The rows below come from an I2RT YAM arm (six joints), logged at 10 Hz.
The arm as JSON. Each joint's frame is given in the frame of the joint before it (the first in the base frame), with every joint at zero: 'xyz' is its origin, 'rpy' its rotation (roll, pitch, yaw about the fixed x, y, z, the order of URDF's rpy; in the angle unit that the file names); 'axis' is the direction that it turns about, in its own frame. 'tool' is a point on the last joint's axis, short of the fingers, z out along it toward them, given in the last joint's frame.
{
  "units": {
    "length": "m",
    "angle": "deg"
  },
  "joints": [
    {
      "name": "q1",
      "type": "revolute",
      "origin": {
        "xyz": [
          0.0,
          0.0,
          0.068
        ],
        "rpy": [
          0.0,
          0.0,
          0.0
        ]
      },
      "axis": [
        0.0,
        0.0,
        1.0
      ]
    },
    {
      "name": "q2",
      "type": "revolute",
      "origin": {
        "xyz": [
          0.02,
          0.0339,
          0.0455
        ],
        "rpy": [
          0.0,
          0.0,
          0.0
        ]
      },
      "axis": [
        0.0,
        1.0,
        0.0
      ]
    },
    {
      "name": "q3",
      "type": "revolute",
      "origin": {
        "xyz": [
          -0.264,
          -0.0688,
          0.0
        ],
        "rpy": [
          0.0,
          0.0,
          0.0
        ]
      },
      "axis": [
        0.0,
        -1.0,
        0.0
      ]
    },
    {
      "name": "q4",
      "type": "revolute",
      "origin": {
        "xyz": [
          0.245,
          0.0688,
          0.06
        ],
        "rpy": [
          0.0,
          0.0,
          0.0
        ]
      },
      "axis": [
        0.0,
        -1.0,
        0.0
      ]
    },
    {
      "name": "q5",
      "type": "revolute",
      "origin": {
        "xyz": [
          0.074,
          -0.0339,
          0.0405
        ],
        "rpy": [
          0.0,
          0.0,
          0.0
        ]
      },
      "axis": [
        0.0,
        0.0,
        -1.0
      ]
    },
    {
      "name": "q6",
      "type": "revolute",
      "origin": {
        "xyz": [
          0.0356,
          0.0,
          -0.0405
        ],
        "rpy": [
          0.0,
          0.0,
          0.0
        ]
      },
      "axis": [
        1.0,
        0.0,
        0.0
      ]
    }
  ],
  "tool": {
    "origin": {
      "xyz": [
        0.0,
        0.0,
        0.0
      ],
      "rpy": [
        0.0,
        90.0,
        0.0
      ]
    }
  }
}
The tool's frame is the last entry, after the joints.
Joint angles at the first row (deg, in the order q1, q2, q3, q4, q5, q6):
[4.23, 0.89, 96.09, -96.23, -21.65, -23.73]
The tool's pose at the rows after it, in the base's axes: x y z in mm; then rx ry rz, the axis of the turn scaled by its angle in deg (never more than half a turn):
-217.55, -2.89, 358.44, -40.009, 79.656, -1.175
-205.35, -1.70, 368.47, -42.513, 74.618, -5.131
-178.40, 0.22, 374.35, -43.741, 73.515, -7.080
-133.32, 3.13, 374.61, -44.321, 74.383, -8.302
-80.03, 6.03, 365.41, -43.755, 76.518, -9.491
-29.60, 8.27, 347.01, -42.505, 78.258, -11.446
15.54, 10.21, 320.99, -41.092, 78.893, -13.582
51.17, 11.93, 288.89, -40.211, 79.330, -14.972
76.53, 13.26, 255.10, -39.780, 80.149, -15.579
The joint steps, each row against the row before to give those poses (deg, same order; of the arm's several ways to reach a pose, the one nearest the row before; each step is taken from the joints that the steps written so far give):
[0.00, -0.01, -0.41, 2.36, -0.04, -3.34]
[0.00, -0.10, -3.13, 6.58, -0.51, -4.09]
[0.00, -0.18, -6.47, 6.69, 0.13, -2.14]
[0.00, -0.20, -10.42, 9.12, 0.73, -1.29]
[0.00, 0.09, -12.02, 10.44, 1.79, -0.44]
[0.00, 0.13, -11.89, 11.11, 2.51, -0.37]
[-0.01, 0.13, -11.76, 12.06, 2.33, -0.35]
[0.01, 0.05, -10.89, 11.00, 1.52, -0.26]
[0.00, 0.06, -9.40, 8.94, 0.90, -0.06]

